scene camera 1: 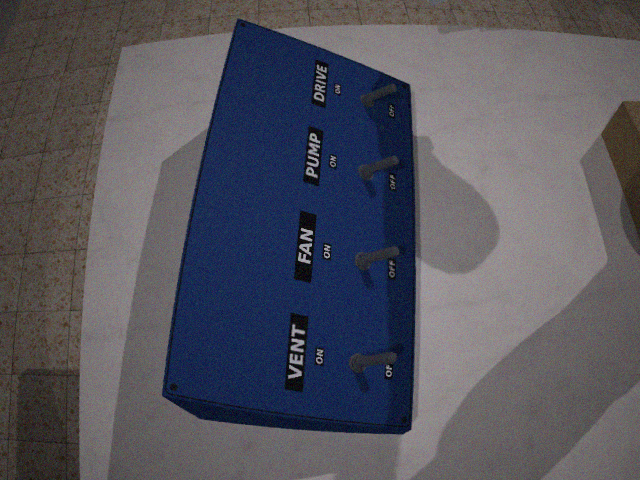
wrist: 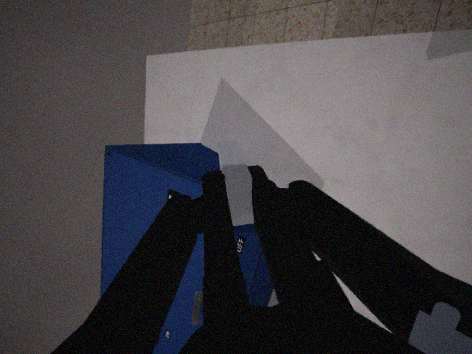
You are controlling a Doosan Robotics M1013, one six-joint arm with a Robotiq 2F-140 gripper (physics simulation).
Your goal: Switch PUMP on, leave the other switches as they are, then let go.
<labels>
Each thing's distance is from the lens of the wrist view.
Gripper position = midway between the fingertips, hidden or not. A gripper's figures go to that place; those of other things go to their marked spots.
my gripper [wrist: 228, 158]: 22 cm
blue switch panel [wrist: 139, 179]: 43 cm
</labels>
